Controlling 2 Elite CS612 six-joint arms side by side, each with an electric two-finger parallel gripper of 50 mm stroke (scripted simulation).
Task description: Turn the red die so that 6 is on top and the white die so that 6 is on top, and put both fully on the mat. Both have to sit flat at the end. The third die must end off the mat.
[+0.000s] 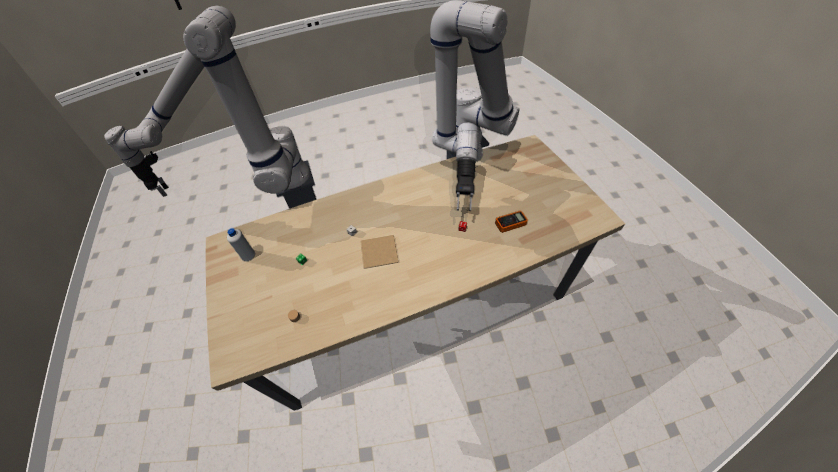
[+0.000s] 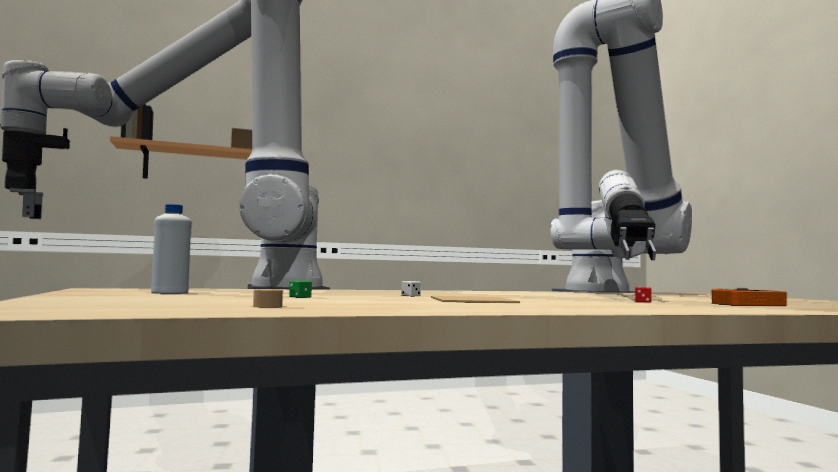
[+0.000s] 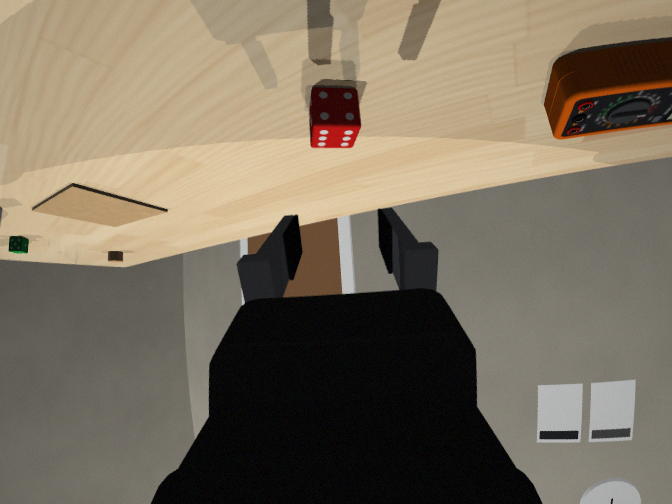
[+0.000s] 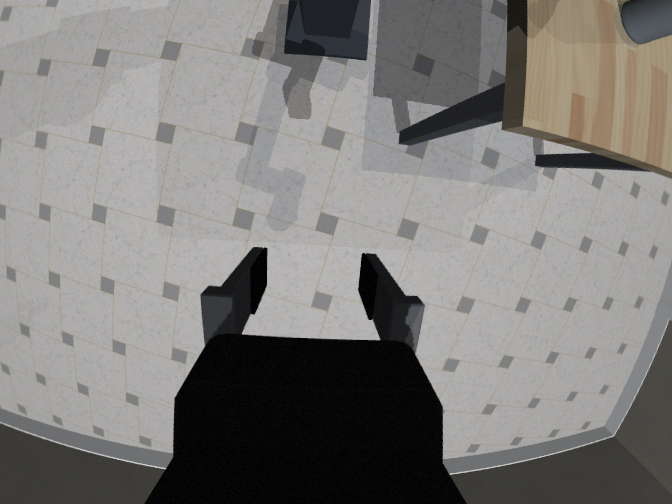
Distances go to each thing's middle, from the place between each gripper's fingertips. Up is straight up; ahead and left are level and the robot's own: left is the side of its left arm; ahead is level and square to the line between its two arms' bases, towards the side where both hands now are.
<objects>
I see my left gripper (image 2: 640, 255) 9 cm above the red die (image 3: 334, 116), 3 cm short of it and 1 cm to the left of it. Also, from my left hand: brown mat (image 1: 380, 251): 38 cm to the right, 10 cm below, 4 cm ahead; orange multimeter (image 2: 741, 296): 20 cm to the left, 9 cm below, 7 cm ahead; grey bottle (image 2: 172, 235): 94 cm to the right, 12 cm behind, 2 cm below.
Right now my right hand (image 2: 31, 217) is 390 mm short of the grey bottle, 370 mm to the right of it and 90 mm above it. The rest, counted from my right hand: red die 550 mm ahead, 1300 mm to the left, 160 mm below; then brown mat 550 mm ahead, 930 mm to the left, 170 mm below.
</objects>
